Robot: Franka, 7 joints.
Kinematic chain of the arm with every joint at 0, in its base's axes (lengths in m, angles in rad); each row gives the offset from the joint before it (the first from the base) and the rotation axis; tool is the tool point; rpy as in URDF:
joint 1: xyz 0 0 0.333 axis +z
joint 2: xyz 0 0 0 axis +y
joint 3: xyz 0 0 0.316 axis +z
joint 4: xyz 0.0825 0 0 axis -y
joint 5: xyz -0.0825 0 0.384 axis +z
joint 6: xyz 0 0 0 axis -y
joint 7: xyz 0.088 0 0 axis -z
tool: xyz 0 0 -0.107 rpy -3.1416 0 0
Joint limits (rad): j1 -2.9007..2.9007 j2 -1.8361..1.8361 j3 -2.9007..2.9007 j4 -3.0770..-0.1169 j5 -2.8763..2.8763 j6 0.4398..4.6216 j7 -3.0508..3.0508
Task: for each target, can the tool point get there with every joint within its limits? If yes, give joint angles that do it. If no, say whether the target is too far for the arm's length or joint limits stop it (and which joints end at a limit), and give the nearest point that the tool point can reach.
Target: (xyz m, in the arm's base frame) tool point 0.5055 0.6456 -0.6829
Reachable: no: too far | nearest point 0.3490 0.4457 -0.2792 | short by 0.477 m
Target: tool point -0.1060 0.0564 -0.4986
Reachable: no: joint limits stop it (at a limit: joint 2) | nearest point -0.1389 0.0739 -0.3456 | short by 0.157 m
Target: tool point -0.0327 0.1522 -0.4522
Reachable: no: joint limits stop it (at a limit: joint 2) | nearest point -0.0371 0.1727 -0.3500 | short by 0.104 m
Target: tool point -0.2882 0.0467 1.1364
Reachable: yes | joints -2.0781 0.2028 -1.8500 -0.5631 -0.8849 2.5796 0.4304
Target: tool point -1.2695 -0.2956 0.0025
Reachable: no: too far | nearest point -0.8099 -0.1886 0.1221 | short by 0.487 m
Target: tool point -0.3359 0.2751 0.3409
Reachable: yes | joints -2.3729 1.5338 -1.3316 -2.2583 2.1781 3.7054 -0.9080
